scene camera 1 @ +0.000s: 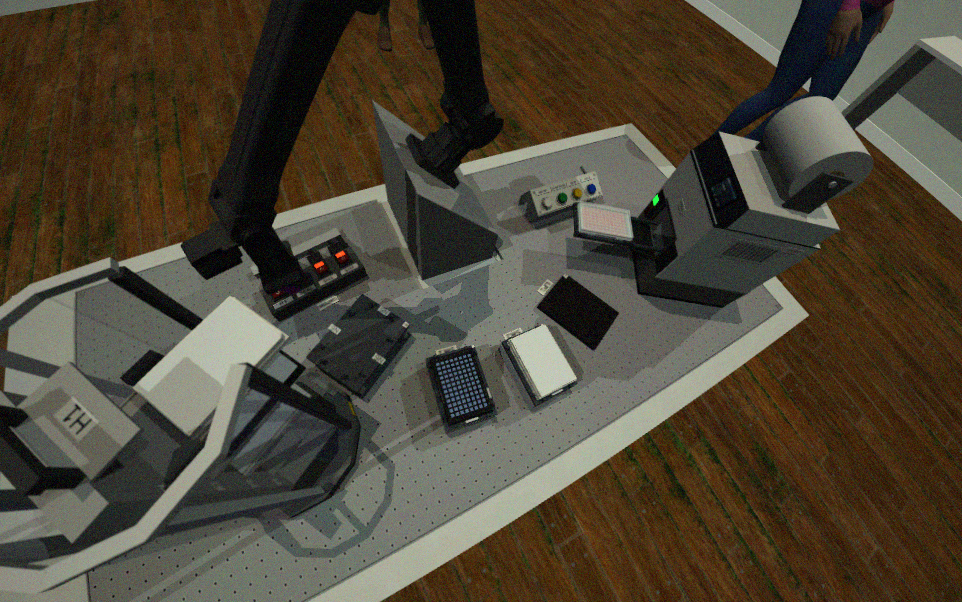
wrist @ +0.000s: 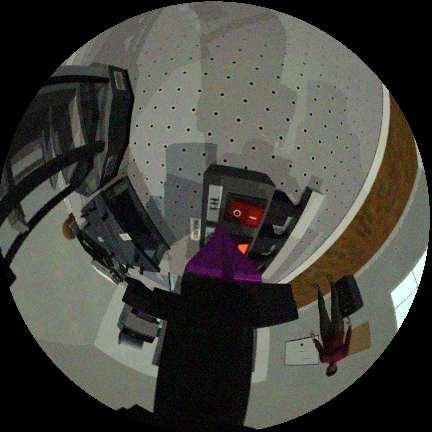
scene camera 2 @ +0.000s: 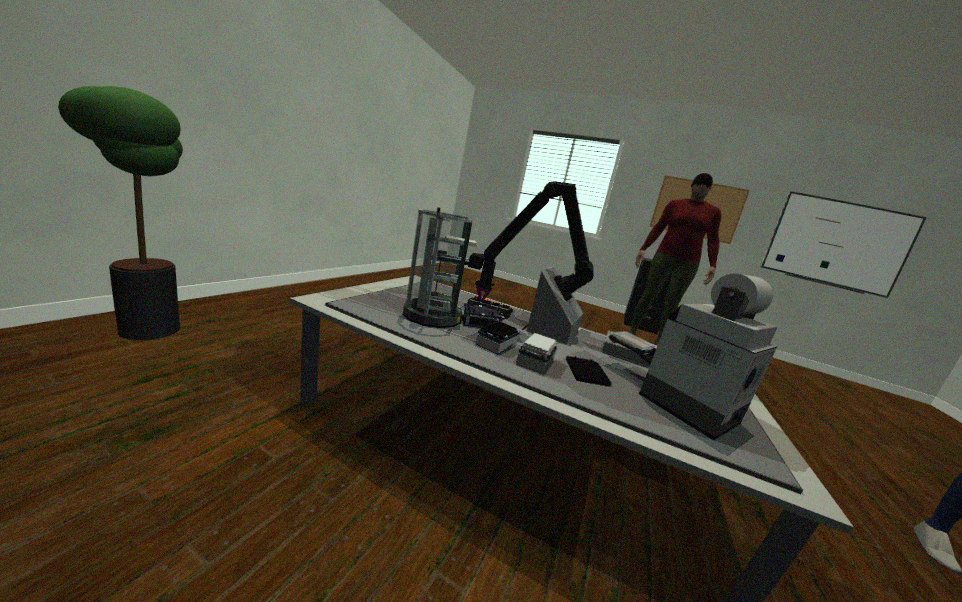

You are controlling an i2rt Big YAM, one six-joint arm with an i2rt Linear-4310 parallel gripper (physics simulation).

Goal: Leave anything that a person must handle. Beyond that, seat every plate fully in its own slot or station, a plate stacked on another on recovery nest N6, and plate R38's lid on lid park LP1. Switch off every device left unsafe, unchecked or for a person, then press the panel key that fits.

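Frame: origin at the arm's base, x ahead, y left, z up, level; centimetres.
Seen in the pictures: gripper, fingertip midpoint: (scene camera 1: 295, 292) (wrist: 218, 228) (scene camera 2: 480, 301); arm's base, origin of the base link: (scene camera 1: 430, 164) (scene camera 2: 561, 288).
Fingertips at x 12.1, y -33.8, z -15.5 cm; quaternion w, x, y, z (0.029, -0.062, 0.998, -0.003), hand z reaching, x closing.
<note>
Offsets run from my fingertips to a thing's middle. "pt": to the spot under its first point.
My gripper (scene camera 1: 289, 291) (scene camera 2: 482, 293) (wrist: 218, 228) is shut and empty, its purple tips low over the black switch box (scene camera 1: 354, 271) (wrist: 212, 170), near the second switch. The end switch {pt dy -3.8, dx -1.2, dz +0.9 cm} (wrist: 245, 211), beside the H1 label, is dark red. The second switch {pt dy +0.8, dx -3.6, dz +0.8 cm} (wrist: 243, 248) shows lit orange, partly hidden by the tips. Two more lit switches (scene camera 1: 319, 266) (scene camera 1: 340, 256) show in scene camera 1. A blue-welled plate {dy +25.9, dx +30.4, dz +2.2 cm} (scene camera 1: 461, 384) and a white-topped plate {dy +42.4, dx +31.6, dz +3.5 cm} (scene camera 1: 542, 360) stand in nests. A pinkish plate {dy +70.1, dx +7.4, dz +8.7 cm} (scene camera 1: 603, 220) sits on the device's tray. The key panel {dy +70.3, dx -8.7, dz +0.1 cm} (scene camera 1: 568, 193) has white, green, yellow and blue keys.
The glazed carousel {dy -6.9, dx +28.3, dz +18.4 cm} (scene camera 1: 336, 464) (scene camera 2: 434, 308) (wrist: 117, 125) stands beside the switch box, with a white slab {dy -1.6, dx +24.6, dz +29.5 cm} (scene camera 1: 219, 354) in it. A dark station {dy +10.3, dx +15.5, dz -0.2 cm} (scene camera 1: 361, 345) (wrist: 122, 227), a black pad {pt dy +58.7, dx +22.8, dz -2.6 cm} (scene camera 1: 578, 310) and a grey device {pt dy +86.3, dx +28.2, dz +21.6 cm} (scene camera 1: 752, 241) (scene camera 2: 709, 369) are on the table. A person (scene camera 2: 688, 234) stands behind.
</note>
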